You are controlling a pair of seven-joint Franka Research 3 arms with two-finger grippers.
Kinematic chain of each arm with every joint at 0, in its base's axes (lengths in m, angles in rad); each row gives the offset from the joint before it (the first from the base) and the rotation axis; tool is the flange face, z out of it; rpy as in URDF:
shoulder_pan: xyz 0 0 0.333 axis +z
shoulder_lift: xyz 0 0 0 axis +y
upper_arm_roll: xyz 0 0 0.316 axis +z
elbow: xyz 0.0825 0 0 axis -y
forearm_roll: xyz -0.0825 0 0.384 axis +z
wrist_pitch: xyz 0 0 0 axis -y
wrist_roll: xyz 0.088 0 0 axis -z
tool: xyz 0 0 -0.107 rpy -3.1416 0 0
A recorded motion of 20 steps. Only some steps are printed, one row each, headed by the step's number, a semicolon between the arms.
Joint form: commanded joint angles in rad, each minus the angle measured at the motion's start. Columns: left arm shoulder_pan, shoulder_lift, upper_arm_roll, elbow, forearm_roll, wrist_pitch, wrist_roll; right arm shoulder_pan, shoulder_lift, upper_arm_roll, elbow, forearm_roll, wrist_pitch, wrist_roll.
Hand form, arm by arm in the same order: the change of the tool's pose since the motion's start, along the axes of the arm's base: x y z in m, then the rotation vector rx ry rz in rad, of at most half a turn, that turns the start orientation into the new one. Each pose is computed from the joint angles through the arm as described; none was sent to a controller.
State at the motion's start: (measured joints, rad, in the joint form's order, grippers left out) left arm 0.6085 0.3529 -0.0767 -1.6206 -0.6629 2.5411 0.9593; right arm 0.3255 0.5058 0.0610 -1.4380 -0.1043 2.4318 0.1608
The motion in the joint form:
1: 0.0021 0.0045 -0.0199 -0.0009 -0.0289 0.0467 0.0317; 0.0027 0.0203 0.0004 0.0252 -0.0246 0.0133 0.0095
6: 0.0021 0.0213 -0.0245 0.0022 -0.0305 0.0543 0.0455; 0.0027 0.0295 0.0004 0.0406 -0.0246 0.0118 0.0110
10: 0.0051 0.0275 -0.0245 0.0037 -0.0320 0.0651 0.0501; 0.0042 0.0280 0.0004 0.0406 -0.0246 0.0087 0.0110
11: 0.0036 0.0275 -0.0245 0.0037 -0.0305 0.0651 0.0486; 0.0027 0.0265 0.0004 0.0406 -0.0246 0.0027 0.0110
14: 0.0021 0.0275 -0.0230 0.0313 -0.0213 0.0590 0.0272; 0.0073 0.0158 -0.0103 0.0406 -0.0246 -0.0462 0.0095
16: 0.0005 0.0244 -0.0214 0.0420 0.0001 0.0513 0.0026; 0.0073 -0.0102 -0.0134 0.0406 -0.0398 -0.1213 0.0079
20: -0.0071 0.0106 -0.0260 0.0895 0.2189 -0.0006 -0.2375; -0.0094 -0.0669 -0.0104 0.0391 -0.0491 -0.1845 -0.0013
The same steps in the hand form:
1: 0.0047 -0.0043 0.0012 0.0184 -0.0378 0.0003; 0.0049 0.0039 -0.0004 -0.0084 -0.0237 0.0039
6: 0.0082 -0.0043 -0.0082 0.0219 -0.0325 -0.0084; 0.0076 0.0046 0.0005 -0.0055 -0.0277 0.0019
10: 0.0077 -0.0009 -0.0108 0.0277 -0.0349 -0.0014; 0.0068 0.0055 0.0013 -0.0063 -0.0263 0.0032
11: 0.0083 -0.0018 -0.0108 0.0278 -0.0343 -0.0025; 0.0068 0.0042 0.0016 -0.0083 -0.0223 0.0012
14: 0.0112 -0.0005 0.0030 0.0305 -0.0506 0.0061; 0.0045 -0.0004 0.0032 -0.0307 0.0101 -0.0063
16: 0.0122 -0.0011 0.0102 0.0331 -0.0487 0.0104; -0.0016 -0.0061 0.0131 -0.0682 0.0476 -0.0101
20: 0.0204 -0.0129 0.0408 0.0474 0.0208 0.0674; -0.0093 -0.0213 0.0460 -0.0863 0.0497 -0.0209

